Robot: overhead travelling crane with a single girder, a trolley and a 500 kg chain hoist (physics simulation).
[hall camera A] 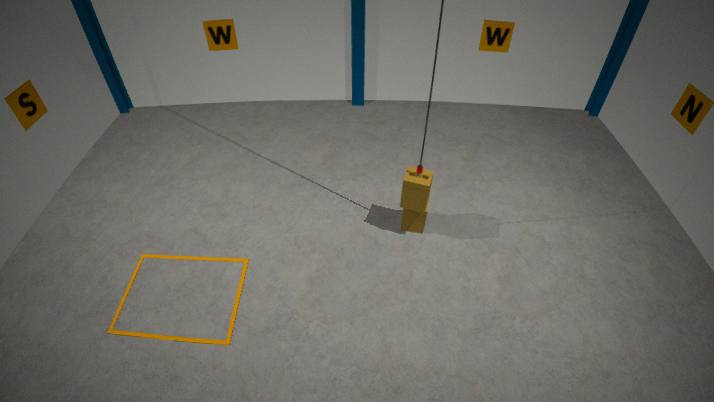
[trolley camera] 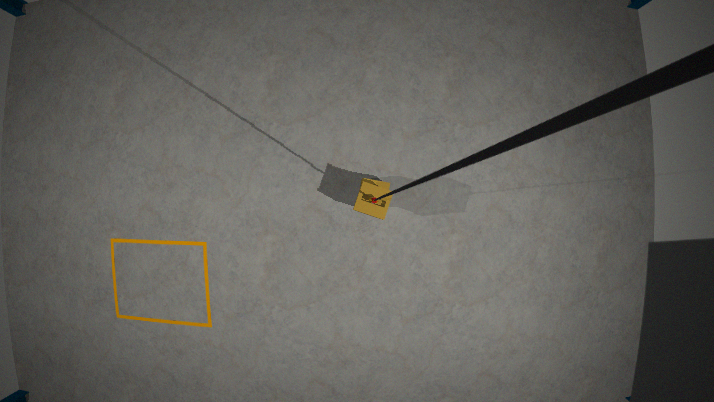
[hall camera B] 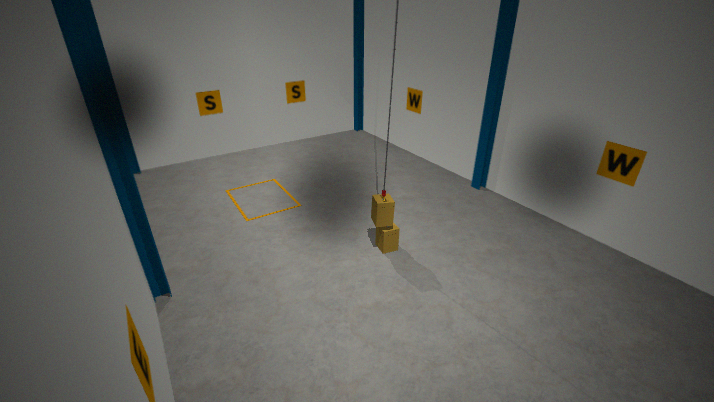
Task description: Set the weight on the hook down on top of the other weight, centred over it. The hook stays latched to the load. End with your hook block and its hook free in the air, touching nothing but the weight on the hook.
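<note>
A yellow weight (hall camera A: 416, 194) (hall camera B: 382, 212) (trolley camera: 366, 211) hangs upright on my hook (hall camera A: 419, 172) (hall camera B: 384, 196) (trolley camera: 374, 200), below the small red hook block, and the hook is shut on it. The other yellow weight (hall camera A: 413, 223) (hall camera B: 389, 241) stands on the floor right under it. In the hall camera B view the upper weight sits off to the left of the lower one, and a strip of the lower top shows at the right. In the hall camera A view it covers the lower top. Whether the two weights touch, I cannot tell. In the trolley view the upper weight hides the lower one.
An orange floor rectangle (hall camera A: 175, 339) (hall camera B: 272, 213) (trolley camera: 159, 242) lies away from the weights. The chain (hall camera A: 431, 90) (hall camera B: 390, 100) (trolley camera: 500, 148) runs up at a slight slant. Walls with letter signs and blue columns (hall camera A: 358, 55) (hall camera B: 492, 100) bound the hall.
</note>
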